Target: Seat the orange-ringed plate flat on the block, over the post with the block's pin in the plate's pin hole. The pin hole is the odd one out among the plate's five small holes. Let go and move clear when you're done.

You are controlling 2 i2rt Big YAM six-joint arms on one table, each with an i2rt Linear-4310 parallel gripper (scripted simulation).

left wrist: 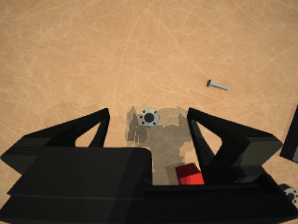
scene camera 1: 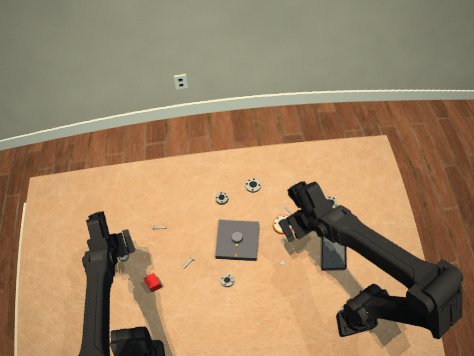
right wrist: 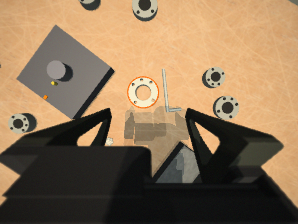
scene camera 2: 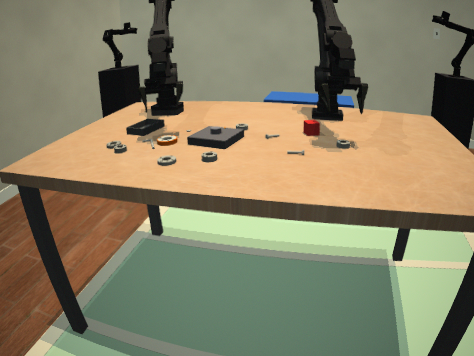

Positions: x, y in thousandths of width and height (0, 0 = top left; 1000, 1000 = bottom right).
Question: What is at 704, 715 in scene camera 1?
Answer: A dark tray.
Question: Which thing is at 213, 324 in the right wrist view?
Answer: A dark grey block.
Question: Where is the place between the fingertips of my right gripper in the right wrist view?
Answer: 498, 502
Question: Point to a dark grey block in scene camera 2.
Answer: At 465, 386
